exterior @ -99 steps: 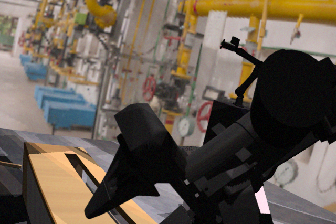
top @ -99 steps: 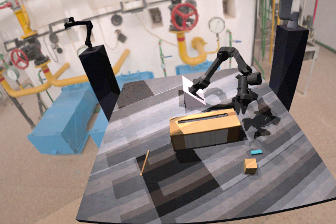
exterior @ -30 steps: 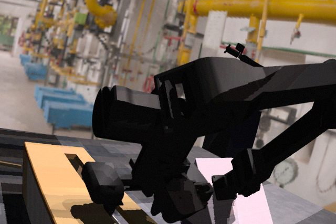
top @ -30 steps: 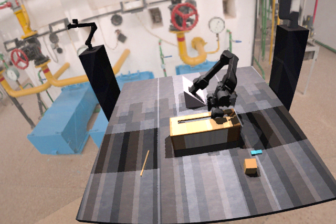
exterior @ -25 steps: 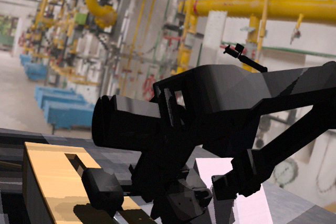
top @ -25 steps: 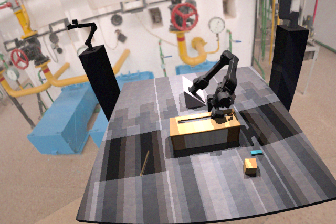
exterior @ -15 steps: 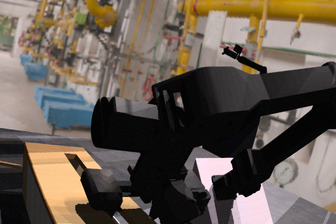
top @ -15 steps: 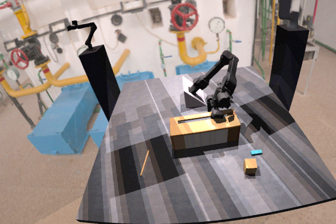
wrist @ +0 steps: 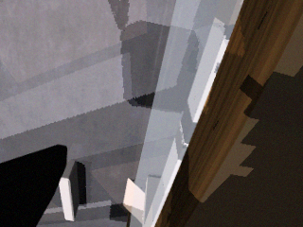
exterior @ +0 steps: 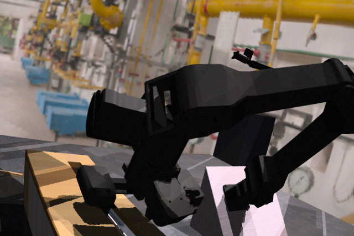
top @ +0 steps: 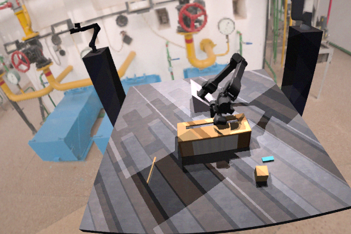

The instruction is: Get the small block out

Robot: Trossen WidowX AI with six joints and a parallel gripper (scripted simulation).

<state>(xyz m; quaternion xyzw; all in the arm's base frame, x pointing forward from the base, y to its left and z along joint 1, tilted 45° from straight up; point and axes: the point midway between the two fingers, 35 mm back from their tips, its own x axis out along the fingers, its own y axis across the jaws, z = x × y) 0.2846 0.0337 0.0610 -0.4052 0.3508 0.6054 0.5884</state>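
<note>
Now: the tan box 30 mm below my gripper tip, 30 mm ahead of it and 10 mm to the right of it. From my gripper tip the other things lie so: thin stick: 350 mm to the right, 230 mm ahead, 80 mm below.
</note>
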